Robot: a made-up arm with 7 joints.
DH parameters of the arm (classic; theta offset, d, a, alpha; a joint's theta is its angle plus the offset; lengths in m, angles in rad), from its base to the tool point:
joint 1: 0 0.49 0 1.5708
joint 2: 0 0.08 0 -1.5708
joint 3: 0 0.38 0.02 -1.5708
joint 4: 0 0.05 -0.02 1.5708
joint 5: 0 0.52 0 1.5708
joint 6: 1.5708 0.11 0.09 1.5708
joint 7: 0 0.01 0 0
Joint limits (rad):
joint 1: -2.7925..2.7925
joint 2: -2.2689..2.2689
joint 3: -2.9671..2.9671
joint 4: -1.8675..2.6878
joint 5: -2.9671..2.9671
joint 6: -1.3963..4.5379
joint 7: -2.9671..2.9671
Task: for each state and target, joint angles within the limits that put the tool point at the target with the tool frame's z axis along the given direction. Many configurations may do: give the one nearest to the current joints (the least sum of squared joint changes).
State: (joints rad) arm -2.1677 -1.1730 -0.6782 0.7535 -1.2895 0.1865 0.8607
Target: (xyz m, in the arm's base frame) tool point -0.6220 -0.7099 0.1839 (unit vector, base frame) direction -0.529 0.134 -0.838
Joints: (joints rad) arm -2.1996 -1.7564 -0.0135 0.3879 -0.6906 0.6784 0.8607
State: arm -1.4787 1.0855 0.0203 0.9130 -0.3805 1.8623 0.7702
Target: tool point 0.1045 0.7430 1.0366 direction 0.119 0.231 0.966
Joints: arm -1.7532 1.2635 0.2182 0.7564 -0.4151 1.2954 0.7702
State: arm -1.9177 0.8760 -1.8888 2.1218 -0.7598 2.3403 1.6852
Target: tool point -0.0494 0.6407 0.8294 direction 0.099 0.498 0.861
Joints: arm -2.4934 0.9151 -1.3803 1.5821 -0.4281 2.7221 1.6852
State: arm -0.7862 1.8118 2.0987 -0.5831 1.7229 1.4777 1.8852
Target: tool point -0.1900 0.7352 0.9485 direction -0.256 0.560 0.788
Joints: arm -1.5681 1.2438 2.4583 -0.6518 1.5640 1.7316 1.8852
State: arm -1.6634 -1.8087 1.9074 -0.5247 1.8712 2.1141 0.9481
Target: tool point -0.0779 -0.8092 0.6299 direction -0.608 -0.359 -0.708
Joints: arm -1.3983 -1.4275 1.2475 -0.5302 1.2870 2.8114 0.9481
